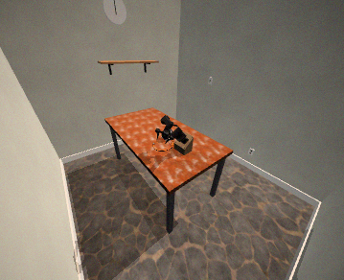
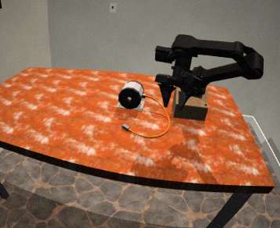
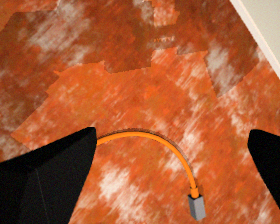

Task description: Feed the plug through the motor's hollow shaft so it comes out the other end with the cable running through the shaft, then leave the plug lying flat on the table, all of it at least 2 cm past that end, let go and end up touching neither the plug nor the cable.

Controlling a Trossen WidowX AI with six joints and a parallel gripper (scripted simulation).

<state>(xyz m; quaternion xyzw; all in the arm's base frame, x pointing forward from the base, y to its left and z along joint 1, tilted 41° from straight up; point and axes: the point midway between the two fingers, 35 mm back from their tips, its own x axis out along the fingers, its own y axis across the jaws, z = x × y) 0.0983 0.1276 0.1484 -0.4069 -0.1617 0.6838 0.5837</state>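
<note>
Now: the grey plug 17 cm ahead of my hand, 15 cm below it and 1 cm to the left of it.
</note>
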